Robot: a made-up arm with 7 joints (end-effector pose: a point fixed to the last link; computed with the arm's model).
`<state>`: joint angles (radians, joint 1 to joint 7).
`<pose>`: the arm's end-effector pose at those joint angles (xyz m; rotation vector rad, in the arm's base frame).
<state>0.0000 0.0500 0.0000 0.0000 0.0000 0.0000 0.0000</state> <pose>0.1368 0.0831 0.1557 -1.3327 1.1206 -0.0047</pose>
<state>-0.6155 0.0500 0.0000 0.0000 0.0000 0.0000 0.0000</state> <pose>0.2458 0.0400 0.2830 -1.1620 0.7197 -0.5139</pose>
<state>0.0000 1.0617 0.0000 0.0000 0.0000 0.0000 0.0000</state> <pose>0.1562 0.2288 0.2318 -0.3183 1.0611 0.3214</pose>
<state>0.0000 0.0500 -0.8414 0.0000 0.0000 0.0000 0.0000</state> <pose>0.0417 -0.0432 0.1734 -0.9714 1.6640 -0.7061</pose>
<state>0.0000 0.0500 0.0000 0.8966 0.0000 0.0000 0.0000</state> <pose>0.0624 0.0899 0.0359 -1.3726 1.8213 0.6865</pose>
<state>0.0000 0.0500 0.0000 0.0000 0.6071 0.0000 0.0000</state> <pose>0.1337 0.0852 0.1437 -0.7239 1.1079 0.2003</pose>
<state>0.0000 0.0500 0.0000 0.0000 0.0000 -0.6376 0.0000</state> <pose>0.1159 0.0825 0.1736 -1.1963 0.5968 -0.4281</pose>
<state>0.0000 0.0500 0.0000 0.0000 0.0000 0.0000 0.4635</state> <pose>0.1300 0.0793 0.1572 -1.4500 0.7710 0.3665</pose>
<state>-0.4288 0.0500 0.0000 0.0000 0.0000 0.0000 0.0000</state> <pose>0.2217 0.0543 0.2376 -1.2213 0.8446 -0.3656</pose>
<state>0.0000 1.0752 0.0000 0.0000 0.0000 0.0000 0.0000</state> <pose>0.1567 0.2301 0.2337 -0.3048 1.0590 0.3252</pose>
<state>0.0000 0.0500 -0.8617 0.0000 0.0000 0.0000 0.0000</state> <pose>0.0383 -0.0450 0.1742 -0.9602 1.6754 -0.7233</pose>
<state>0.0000 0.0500 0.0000 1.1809 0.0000 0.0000 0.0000</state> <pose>0.0204 0.0913 0.0169 -1.3400 2.0292 0.9305</pose>
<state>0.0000 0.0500 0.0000 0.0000 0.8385 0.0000 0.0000</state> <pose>0.1327 0.0879 0.1398 -0.4918 1.0847 0.2711</pose>
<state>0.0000 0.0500 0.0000 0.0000 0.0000 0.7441 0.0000</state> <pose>0.1421 0.0846 0.1243 -1.3802 1.7064 0.5607</pose>
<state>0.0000 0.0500 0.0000 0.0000 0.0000 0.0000 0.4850</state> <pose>0.1297 0.0791 0.1572 -1.4540 0.7541 0.3834</pose>
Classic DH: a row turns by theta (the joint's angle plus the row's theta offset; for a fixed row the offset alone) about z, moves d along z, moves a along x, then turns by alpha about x. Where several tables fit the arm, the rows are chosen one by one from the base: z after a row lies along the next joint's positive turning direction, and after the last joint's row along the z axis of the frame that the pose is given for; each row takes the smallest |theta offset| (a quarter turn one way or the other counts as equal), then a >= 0, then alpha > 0; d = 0 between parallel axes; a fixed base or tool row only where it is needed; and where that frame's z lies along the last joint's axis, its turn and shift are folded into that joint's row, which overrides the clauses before.
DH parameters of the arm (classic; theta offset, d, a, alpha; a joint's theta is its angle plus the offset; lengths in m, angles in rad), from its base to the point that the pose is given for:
base (fixed): -0.071 0.381 -0.0214 -1.3004
joint 1: -1.3111 0.078 -0.0311 -1.5708
joint 2: 1.2915 0.0194 -0.0341 1.5708
joint 3: 1.5708 -0.1938 0.0284 -1.5708
joint 4: -1.5708 -0.024 0.0194 -1.5708
joint 5: 0 0.1303 -0.0273 1.5708
joint 6: 1.5708 -0.0372 0.0354 1.5708
joint 7: -0.72 0.0316 -0.0144 -1.6152
tool (fixed): 0.4729 0.0095 0 0

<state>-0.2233 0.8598 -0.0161 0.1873 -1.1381 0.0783 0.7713</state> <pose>0.1932 0.2034 0.2459 -1.8425 0.5325 0.6329</pose>
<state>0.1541 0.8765 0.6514 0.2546 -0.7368 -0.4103 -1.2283</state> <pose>0.1377 0.3179 0.2862 -0.6227 1.2033 -0.4812</pose>
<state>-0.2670 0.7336 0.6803 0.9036 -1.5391 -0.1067 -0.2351</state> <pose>0.1605 0.3597 0.2314 -2.3335 -0.2032 -0.1691</pose>
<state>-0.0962 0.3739 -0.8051 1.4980 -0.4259 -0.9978 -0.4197</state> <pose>-0.0143 0.1515 0.0560 -0.7658 2.0235 -0.0826</pose>
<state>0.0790 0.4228 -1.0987 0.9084 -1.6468 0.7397 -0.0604</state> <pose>-0.0828 0.0856 0.0384 1.3356 -1.8931 -1.0508</pose>
